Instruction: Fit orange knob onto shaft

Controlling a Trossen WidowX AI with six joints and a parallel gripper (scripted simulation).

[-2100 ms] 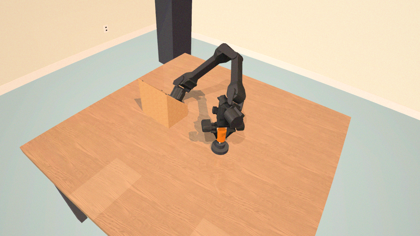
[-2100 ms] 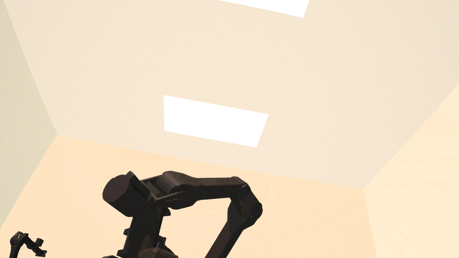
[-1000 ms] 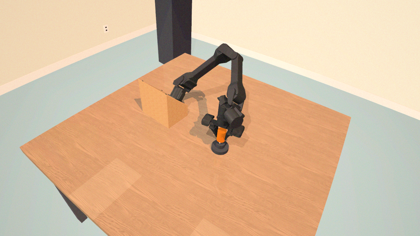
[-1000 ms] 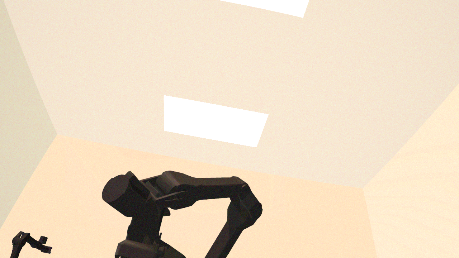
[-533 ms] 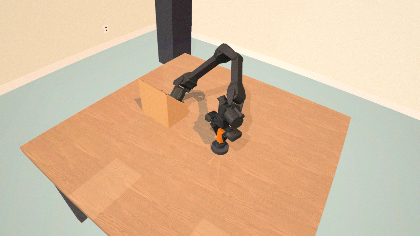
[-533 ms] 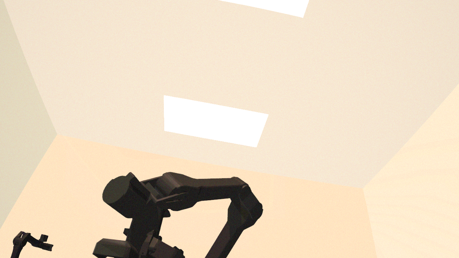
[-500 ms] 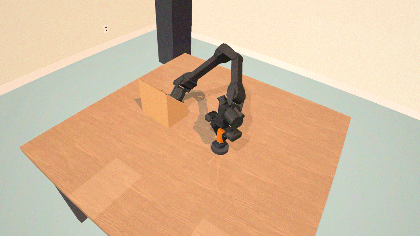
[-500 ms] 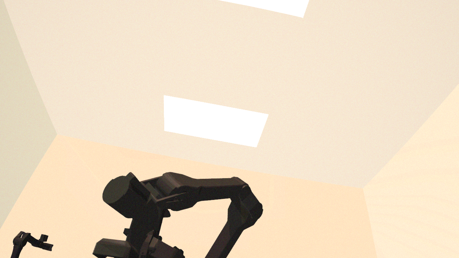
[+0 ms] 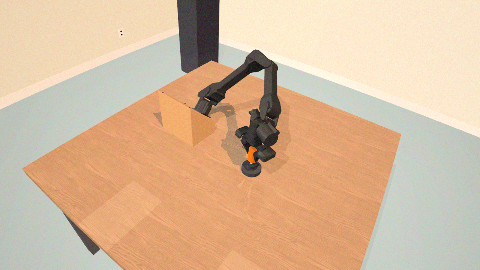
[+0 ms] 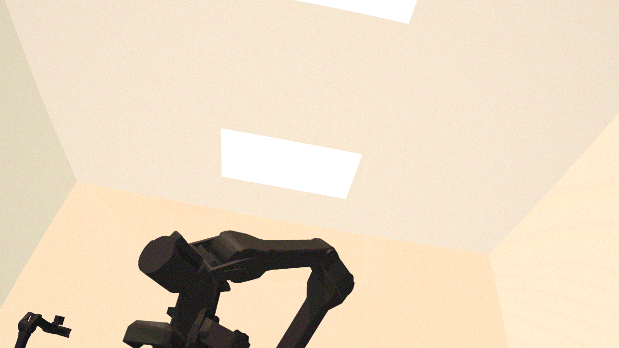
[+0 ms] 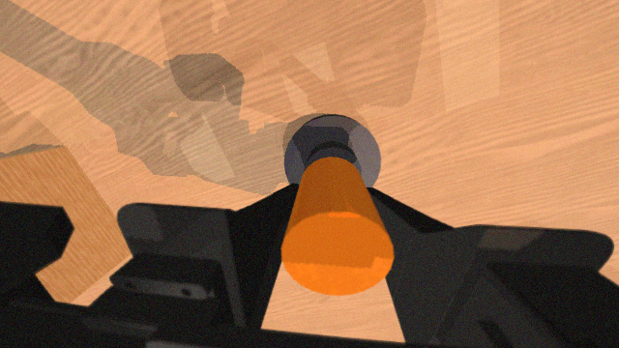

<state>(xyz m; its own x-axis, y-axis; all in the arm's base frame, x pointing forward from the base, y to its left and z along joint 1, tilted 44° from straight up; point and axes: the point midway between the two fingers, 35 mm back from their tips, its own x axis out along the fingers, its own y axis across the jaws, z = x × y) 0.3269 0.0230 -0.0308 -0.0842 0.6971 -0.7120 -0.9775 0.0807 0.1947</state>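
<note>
My gripper tip is 4 cm below the orange knob. The rest, counted from my gripper tip: round dark pedestal: 4 cm below.
</note>
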